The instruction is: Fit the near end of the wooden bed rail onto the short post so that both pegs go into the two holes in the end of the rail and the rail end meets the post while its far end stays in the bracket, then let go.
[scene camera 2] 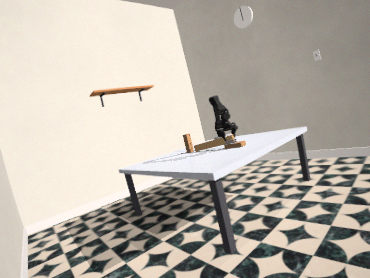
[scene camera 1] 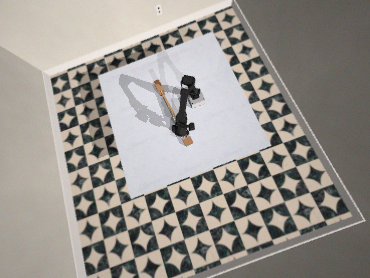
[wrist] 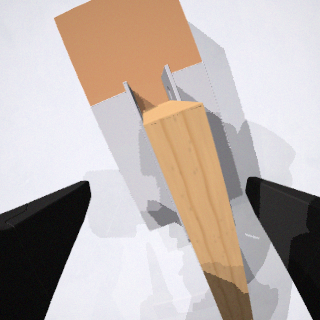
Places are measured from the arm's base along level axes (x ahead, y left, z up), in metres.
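Pixels of known places: gripper, between the fingertips: [scene camera 2: 230,139] [wrist: 169,186]; arm's base, origin of its link: [scene camera 1: 195,95].
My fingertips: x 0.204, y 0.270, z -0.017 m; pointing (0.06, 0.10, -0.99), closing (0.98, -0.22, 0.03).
Note:
For each thing: its top centre in the pictures, then the offset to it from my fingertips. "*": a spot on its surface instead. Level surfaces: height alone.
- short post, a spot on its surface: [scene camera 1: 158,86] * dx +0.076, dy -0.433, dz +0.095 m
- bracket, a spot on its surface: [wrist: 112,130] * dx -0.027, dy +0.036, dz -0.025 m
- wooden block, centre of its top: [wrist: 156,110] [scene camera 2: 234,142] [scene camera 1: 185,136] dx +0.004, dy +0.042, dz -0.027 m
- white table, height of its surface: dz -0.063 m
The wooden bed rail [scene camera 1: 169,105] [scene camera 2: 210,144] [wrist: 200,200] slopes: its end by the short post [scene camera 1: 158,86] [scene camera 2: 188,143] is low and its bracket end is higher. The post stands upright; pegs and holes cannot be made out. The bracket [wrist: 112,130] has two thin upright grey plates and a wooden block [scene camera 1: 187,141] [scene camera 2: 236,144] [wrist: 130,45] beyond it. The rail end shows at the plates; its seating depth is unclear. My gripper [scene camera 1: 182,132] [scene camera 2: 228,136] [wrist: 169,186] is open above the rail near the bracket, with the rail passing below between the fingers, untouched.
The white table [scene camera 1: 220,145] [scene camera 2: 200,167] carries the parts. The arm's pale base [scene camera 1: 198,102] stands beside the rail. A wooden wall shelf [scene camera 2: 122,90] hangs away from the table. Arm shadows fall across the tabletop.

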